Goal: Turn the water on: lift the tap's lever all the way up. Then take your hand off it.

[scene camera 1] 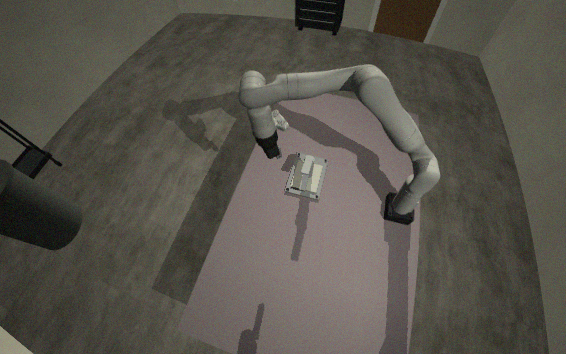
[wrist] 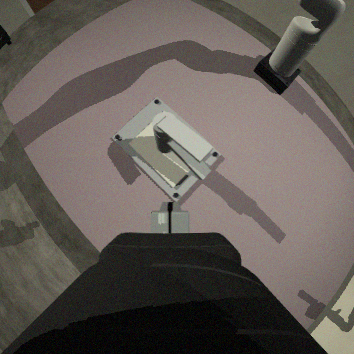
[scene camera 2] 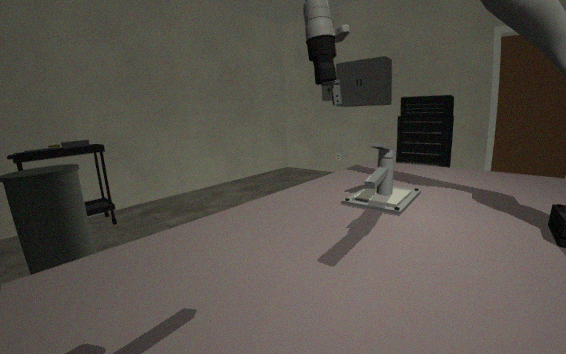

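Where they show: gripper, between the fingertips: [scene camera 1: 279,156] [wrist: 170,212] [scene camera 2: 337,104]; arm's base, origin of its link: [scene camera 1: 401,205] [wrist: 280,65].
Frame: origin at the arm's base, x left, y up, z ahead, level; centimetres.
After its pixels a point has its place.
Observation:
The tap stands upright on a pale base plate [scene camera 1: 322,176] @(z 38.0, x -12.9, y -5.0 cm) [scene camera 2: 409,200] @(z 37.8, x -10.2, y -5.0 cm) [wrist: 137,120] @(z 44.8, x -23.0, y -5.0 cm). Its column [scene camera 2: 385,175] @(z 44.8, x -8.6, y 2.1 cm) [wrist: 161,140] @(z 47.9, x -12.0, y 5.0 cm) is light grey, and the spout [scene camera 2: 376,177] @(z 46.1, x -3.4, y 2.5 cm) points out low to one side. The flat lever [scene camera 1: 308,164] @(z 45.7, x -8.7, y 10.6 cm) [scene camera 2: 381,149] @(z 46.8, x -11.1, y 9.3 cm) [wrist: 186,137] @(z 46.3, x -7.6, y 10.9 cm) on top is tilted up; its dark underside shows in the second scene view, with the free end above the hinge end. My gripper [scene camera 1: 280,156] @(z 57.4, x -2.9, y 22.4 cm) [scene camera 2: 336,95] @(z 57.4, x -2.9, y 22.4 cm) [wrist: 170,212] @(z 57.4, x -2.9, y 22.4 cm) is shut with nothing between its fingers. It hangs well above the tap and off to one side, apart from the lever.
The tap's plate lies on a pink table top [scene camera 1: 280,280] @(z 50.4, x 39.4, y -5.8 cm) [scene camera 2: 250,280] @(z 54.1, x 40.4, y -5.8 cm) [wrist: 200,90] @(z 25.6, x -15.3, y -5.8 cm). The arm's black base [scene camera 1: 398,210] @(z 2.6, x 3.8, y 2.4 cm) [wrist: 276,75] @(z 5.6, x 0.6, y -0.5 cm) stands at the table's side. A grey bin [scene camera 1: 40,210] [scene camera 2: 47,220], a cart, a wall cabinet [scene camera 2: 367,82] and a black drawer unit [scene camera 1: 320,15] [scene camera 2: 426,132] are farther off.

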